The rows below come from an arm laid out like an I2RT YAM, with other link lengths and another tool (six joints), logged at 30 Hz.
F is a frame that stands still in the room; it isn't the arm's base.
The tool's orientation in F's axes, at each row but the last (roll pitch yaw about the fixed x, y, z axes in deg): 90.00, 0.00, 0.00; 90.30, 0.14, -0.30; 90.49, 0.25, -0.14; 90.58, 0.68, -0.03; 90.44, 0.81, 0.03; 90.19, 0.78, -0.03; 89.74, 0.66, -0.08; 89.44, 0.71, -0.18; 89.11, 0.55, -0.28; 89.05, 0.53, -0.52; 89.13, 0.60, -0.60; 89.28, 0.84, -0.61; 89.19, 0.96, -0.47
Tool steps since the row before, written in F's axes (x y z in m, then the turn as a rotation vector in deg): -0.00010, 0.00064, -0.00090, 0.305, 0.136, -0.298; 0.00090, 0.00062, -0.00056, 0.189, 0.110, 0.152; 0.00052, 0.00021, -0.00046, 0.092, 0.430, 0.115; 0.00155, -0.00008, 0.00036, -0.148, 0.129, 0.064; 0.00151, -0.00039, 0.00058, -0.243, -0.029, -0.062; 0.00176, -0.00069, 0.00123, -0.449, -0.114, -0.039; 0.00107, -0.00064, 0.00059, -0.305, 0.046, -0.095; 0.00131, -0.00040, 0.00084, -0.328, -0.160, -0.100; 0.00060, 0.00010, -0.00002, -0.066, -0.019, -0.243; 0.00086, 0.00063, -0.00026, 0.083, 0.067, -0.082; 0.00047, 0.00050, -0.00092, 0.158, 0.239, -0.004; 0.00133, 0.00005, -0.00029, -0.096, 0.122, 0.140; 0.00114, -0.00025, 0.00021, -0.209, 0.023, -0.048
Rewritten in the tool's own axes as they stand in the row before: -0.00010, -0.00090, -0.00064, 0.305, -0.298, -0.136; 0.00090, -0.00056, -0.00062, 0.188, 0.152, -0.112; 0.00052, -0.00046, -0.00021, 0.090, 0.112, -0.431; 0.00155, 0.00038, 0.00008, -0.149, 0.061, -0.130; 0.00150, 0.00060, 0.00039, -0.242, -0.065, 0.029; 0.00174, 0.00126, 0.00068, -0.448, -0.045, 0.114; 0.00106, 0.00060, 0.00064, -0.304, -0.098, -0.046; 0.00130, 0.00085, 0.00040, -0.326, -0.106, 0.160; 0.00060, -0.00001, -0.00010, -0.064, -0.244, 0.016; 0.00086, -0.00024, -0.00064, 0.083, -0.080, -0.069; 0.00047, -0.00091, -0.00052, 0.156, 0.001, -0.241; 0.00133, -0.00027, -0.00007, -0.099, 0.140, -0.119; 0.00114, 0.00023, 0.00024, -0.208, -0.051, -0.022
